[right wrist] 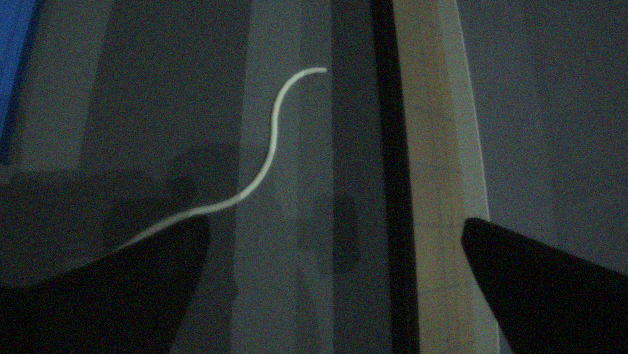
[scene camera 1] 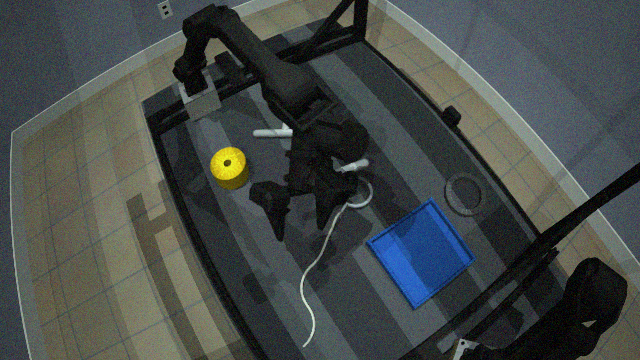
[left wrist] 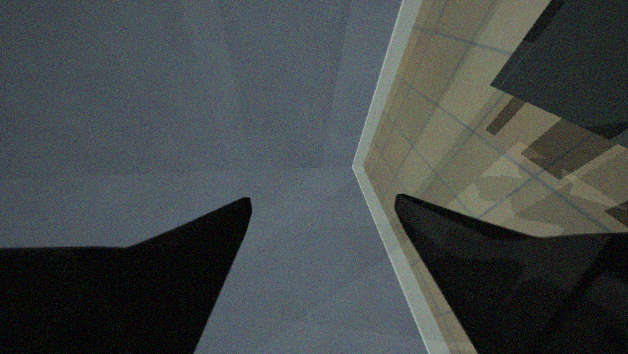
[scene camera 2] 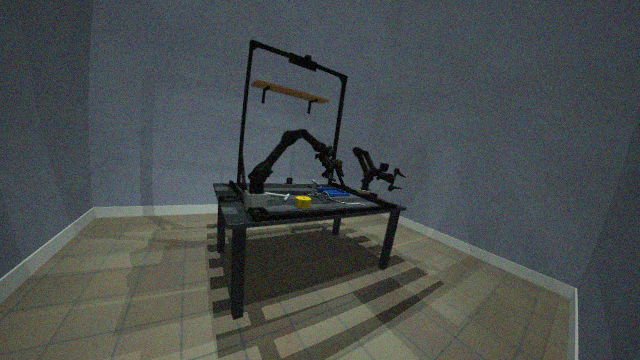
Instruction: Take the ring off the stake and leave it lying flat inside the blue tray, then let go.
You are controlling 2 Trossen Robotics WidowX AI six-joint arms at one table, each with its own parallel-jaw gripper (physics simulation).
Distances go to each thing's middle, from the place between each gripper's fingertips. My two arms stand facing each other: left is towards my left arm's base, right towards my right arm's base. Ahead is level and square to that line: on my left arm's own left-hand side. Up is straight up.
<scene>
The white cable [right wrist: 180,216] lies 220 mm behind my left hand, 450 mm to the right of it and 140 mm below it. Round my left hand: blue tray [scene camera 1: 422,252] 430 mm behind, 330 mm to the right, 160 mm below; yellow spool [scene camera 1: 229,167] 240 mm behind, 800 mm to the right, 140 mm below.
My right hand is 130 mm above the white cable, 60 mm to the right of it and 10 mm short of it. Also, from my right hand: blue tray 200 mm behind, 180 mm to the left, 150 mm below; then yellow spool 280 mm to the right, 130 mm below, 10 mm behind.
</scene>
